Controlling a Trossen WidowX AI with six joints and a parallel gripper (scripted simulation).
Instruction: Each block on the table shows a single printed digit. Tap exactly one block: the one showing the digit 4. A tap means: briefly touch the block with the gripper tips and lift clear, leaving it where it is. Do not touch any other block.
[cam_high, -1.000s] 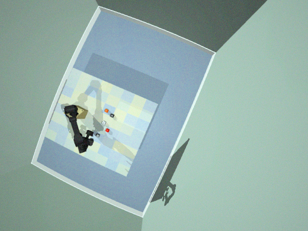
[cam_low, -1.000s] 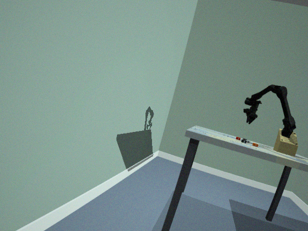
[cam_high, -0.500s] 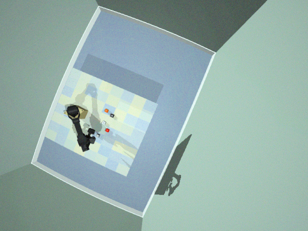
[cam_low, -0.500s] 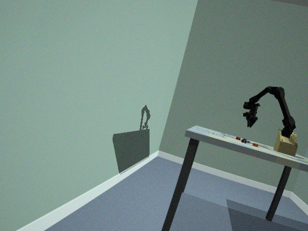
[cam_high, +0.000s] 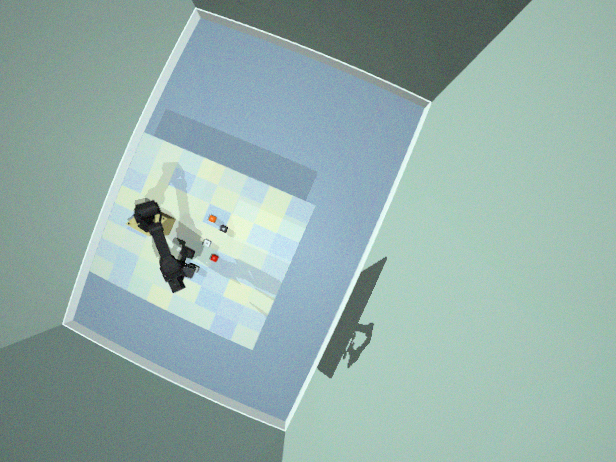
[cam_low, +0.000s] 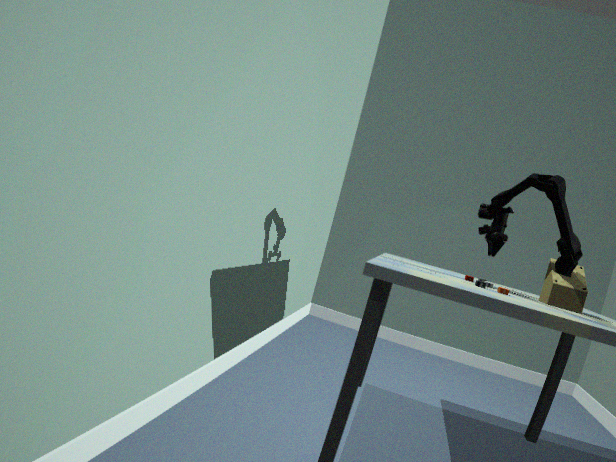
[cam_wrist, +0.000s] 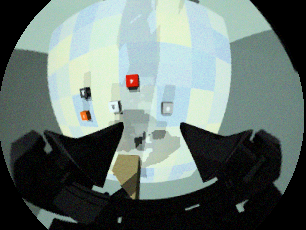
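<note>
Right now the red block is 7 cm ahead of my gripper tip, 5 cm to the left of it and 12 cm below it. The rest, counted from my gripper tip: white block: 1 cm behind, 11 cm to the left, 12 cm below; grey block: 5 cm to the right, 12 cm below; dark block: 3 cm ahead, 22 cm to the left, 12 cm below.
</note>
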